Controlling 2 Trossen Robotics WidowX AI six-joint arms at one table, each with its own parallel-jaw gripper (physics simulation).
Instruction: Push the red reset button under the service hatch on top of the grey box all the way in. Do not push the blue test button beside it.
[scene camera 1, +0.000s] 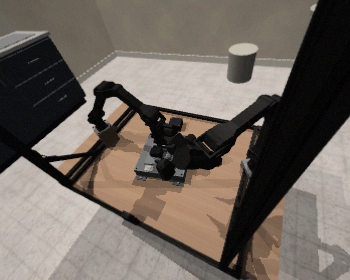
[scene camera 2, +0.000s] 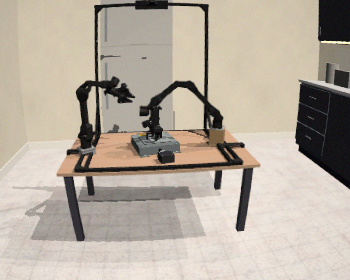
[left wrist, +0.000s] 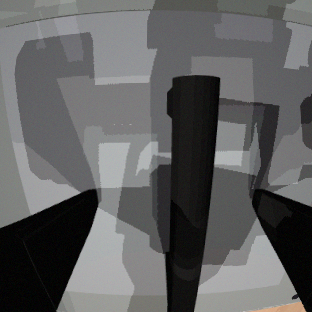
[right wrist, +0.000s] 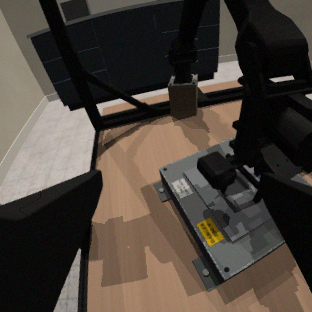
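The grey box (scene camera 1: 145, 171) (scene camera 2: 156, 148) (right wrist: 250, 257) sits on the wooden table. Its flat hatch panel (left wrist: 90, 255) (right wrist: 245, 231) appears to lie closed. A black bar handle (left wrist: 195, 150) rises from it. My left gripper (left wrist: 175, 197) (scene camera 2: 155, 135) is open, low over the hatch, with the bar showing between its fingers but no grip on it. My right gripper (right wrist: 181, 179) (scene camera 2: 132, 97) is open and empty, raised above the table beside the box. Neither the red nor the blue button shows in these views.
A small black box (scene camera 1: 175, 123) (scene camera 2: 166, 156) stands near the grey box. A yellow danger label (right wrist: 210, 231) is on the box top. A brown block (scene camera 1: 107, 137) (scene camera 2: 217, 136) (right wrist: 183, 101) is under the left arm's base. The two arms are close together over the box in scene camera 1.
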